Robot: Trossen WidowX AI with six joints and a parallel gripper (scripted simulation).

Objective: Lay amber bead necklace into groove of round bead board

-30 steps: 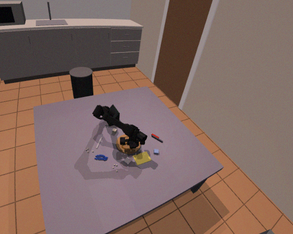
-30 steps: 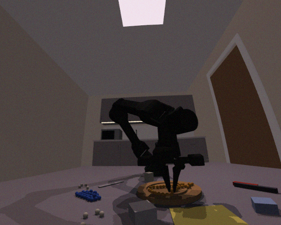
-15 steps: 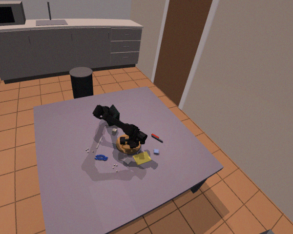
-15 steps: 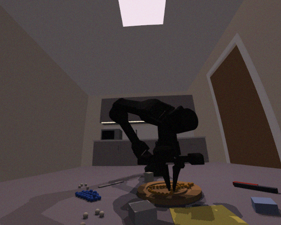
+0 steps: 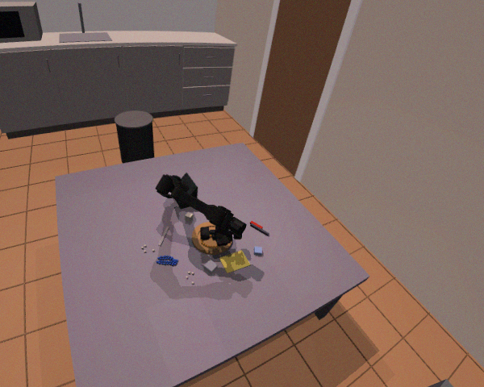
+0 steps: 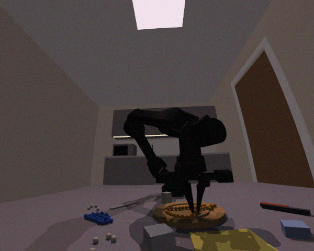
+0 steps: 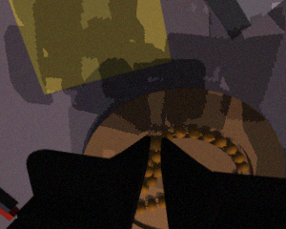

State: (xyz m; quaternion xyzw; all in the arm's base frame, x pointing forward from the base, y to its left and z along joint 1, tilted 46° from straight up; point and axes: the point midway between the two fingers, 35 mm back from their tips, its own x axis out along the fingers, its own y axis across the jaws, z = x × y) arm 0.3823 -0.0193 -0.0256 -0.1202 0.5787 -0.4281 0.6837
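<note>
Now: gripper tip 60 mm past the round wooden bead board and 10 mm above it. From my gripper tip the other things lie so: blue block (120 mm ahead, 150 mm to the left, 10 mm below); grey block (80 mm ahead, 100 mm to the right, 10 mm below); yellow pad (110 mm ahead, 20 mm to the left, 20 mm below).
</note>
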